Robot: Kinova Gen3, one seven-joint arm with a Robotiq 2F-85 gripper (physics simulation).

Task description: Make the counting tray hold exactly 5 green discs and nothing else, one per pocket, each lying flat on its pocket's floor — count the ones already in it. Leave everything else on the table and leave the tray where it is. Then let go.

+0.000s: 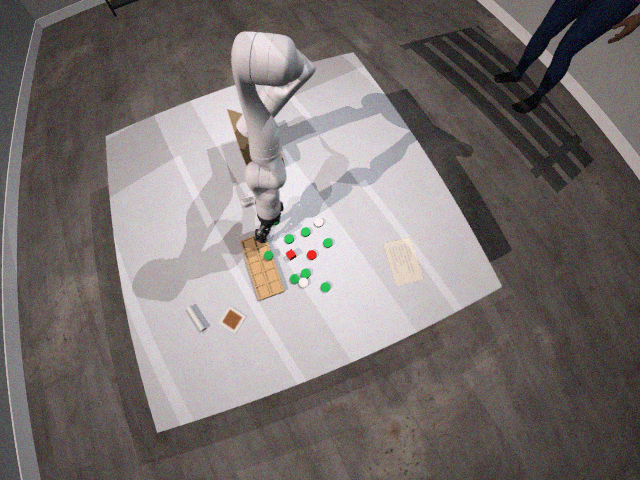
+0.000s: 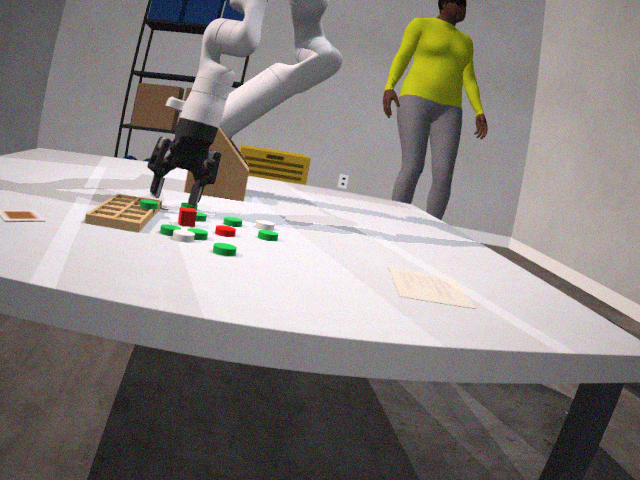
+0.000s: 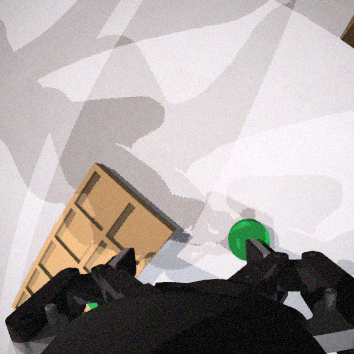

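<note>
The wooden counting tray (image 1: pixel 273 287) (image 2: pixel 112 222) (image 3: pixel 107 195) holds one green disc (image 1: pixel 268 255) (image 2: pixel 149 204) (image 3: pixel 92 305); I cannot tell whether it lies flat. My gripper (image 1: pixel 261 239) (image 2: pixel 175 198) (image 3: pixel 189 256) is open and empty above the table at the tray's far end. A finger partly covers a green disc (image 2: pixel 188 205) (image 3: pixel 242 232) lying outside the tray. More green discs (image 1: pixel 288 238) (image 1: pixel 305 231) (image 1: pixel 327 242) (image 1: pixel 325 287) lie beside the tray, two of them (image 1: pixel 306 272) (image 1: pixel 294 279) close to a white disc (image 1: pixel 303 282).
A red cube (image 1: pixel 291 254) (image 2: pixel 187 217), a red disc (image 1: pixel 311 254) (image 2: pixel 225 230) and another white disc (image 1: pixel 318 222) (image 2: pixel 265 224) are among the green discs. A brown panel (image 2: pixel 222 173) stands behind the gripper. A paper sheet (image 1: pixel 403 261), a brown-centred card (image 1: pixel 233 319) and a pale cylinder (image 1: pixel 196 317) lie farther out.
</note>
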